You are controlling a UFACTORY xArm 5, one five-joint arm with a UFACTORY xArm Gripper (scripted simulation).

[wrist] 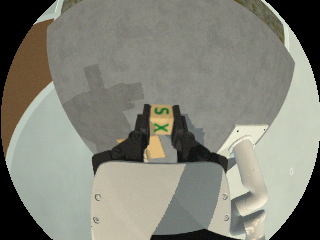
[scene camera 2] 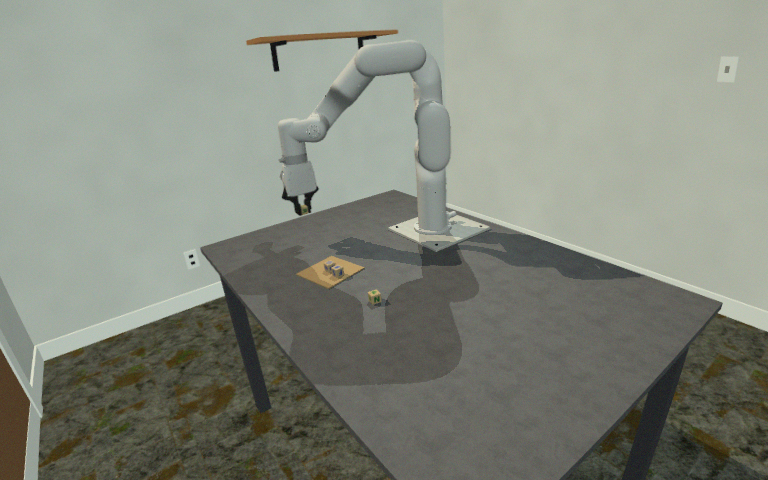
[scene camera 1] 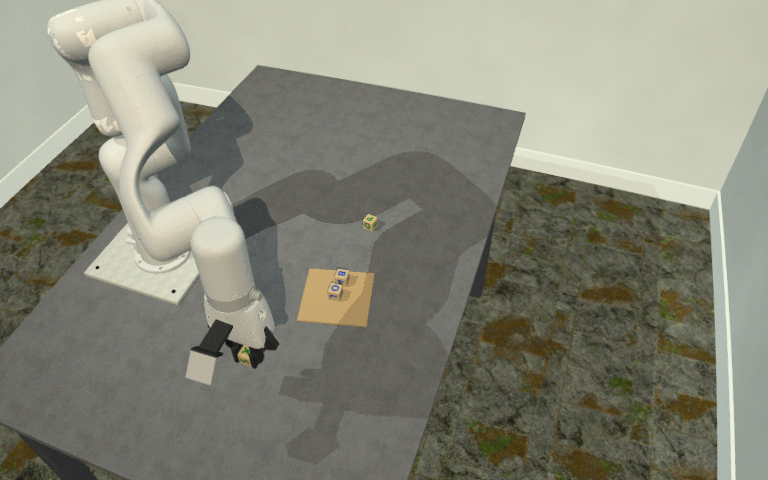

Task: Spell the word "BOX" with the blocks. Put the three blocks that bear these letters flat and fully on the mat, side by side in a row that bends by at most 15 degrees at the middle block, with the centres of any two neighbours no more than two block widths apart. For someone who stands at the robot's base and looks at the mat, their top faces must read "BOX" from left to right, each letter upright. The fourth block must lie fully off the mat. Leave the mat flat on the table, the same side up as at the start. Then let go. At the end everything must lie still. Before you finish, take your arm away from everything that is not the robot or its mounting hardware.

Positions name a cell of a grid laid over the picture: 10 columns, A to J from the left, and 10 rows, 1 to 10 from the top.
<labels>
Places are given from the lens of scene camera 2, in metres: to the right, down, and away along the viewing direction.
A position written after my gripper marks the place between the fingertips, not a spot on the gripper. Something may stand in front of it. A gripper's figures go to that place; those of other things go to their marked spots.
my gripper (scene camera 2: D5): -0.27, -0.09, 1.40
tan mat (scene camera 2: E6): -0.19, 0.10, 1.22
</labels>
